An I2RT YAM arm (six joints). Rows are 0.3 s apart.
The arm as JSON. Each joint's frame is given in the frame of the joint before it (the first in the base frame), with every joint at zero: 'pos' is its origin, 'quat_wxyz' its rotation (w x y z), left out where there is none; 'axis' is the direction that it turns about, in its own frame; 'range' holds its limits. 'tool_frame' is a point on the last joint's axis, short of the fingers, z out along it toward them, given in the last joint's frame.
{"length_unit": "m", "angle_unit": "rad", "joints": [
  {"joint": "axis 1", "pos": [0.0, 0.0, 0.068], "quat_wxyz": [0.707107, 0.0, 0.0, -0.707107], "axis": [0.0, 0.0, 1.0], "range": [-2.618, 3.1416]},
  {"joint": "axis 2", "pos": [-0.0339, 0.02, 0.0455], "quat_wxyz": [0.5, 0.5, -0.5, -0.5], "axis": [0.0, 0.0, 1.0], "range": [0.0, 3.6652]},
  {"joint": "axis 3", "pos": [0.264, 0.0, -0.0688], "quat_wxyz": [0.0, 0.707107, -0.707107, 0.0], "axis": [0.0, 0.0, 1.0], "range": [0.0, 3.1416]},
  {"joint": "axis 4", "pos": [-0.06, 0.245, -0.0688], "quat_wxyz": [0.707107, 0.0, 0.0, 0.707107], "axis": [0.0, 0.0, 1.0], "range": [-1.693, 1.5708]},
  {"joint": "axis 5", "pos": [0.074, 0.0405, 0.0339], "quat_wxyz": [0.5, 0.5, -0.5, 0.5], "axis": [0.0, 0.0, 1.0], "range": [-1.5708, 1.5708]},
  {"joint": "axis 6", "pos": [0.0, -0.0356, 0.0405], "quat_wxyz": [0.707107, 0.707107, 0.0, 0.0], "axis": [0.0, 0.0, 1.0], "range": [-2.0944, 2.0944]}
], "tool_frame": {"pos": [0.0, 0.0, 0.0], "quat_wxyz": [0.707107, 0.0, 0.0, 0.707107]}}
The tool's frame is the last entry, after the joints.
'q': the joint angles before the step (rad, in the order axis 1, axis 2, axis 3, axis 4, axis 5, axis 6). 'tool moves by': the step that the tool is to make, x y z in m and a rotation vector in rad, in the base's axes. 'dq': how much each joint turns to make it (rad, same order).
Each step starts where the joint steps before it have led.
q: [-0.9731, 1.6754, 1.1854, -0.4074, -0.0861, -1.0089]
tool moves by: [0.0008, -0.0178, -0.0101, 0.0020, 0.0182, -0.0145]
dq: [-0.0245, 0.0693, 0.0420, 0.0142, 0.0049, -0.0166]
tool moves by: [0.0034, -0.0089, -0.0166, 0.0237, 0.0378, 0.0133]
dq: [-0.0047, 0.0629, 0.0196, 0.0009, 0.0045, -0.0259]
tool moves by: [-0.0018, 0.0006, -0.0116, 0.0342, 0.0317, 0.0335]
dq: [-0.0044, 0.0215, -0.0089, -0.0185, -0.0142, -0.0363]
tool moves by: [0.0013, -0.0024, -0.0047, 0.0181, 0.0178, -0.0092]
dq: [0.0004, 0.0220, 0.0148, -0.0171, 0.0096, 0.0053]
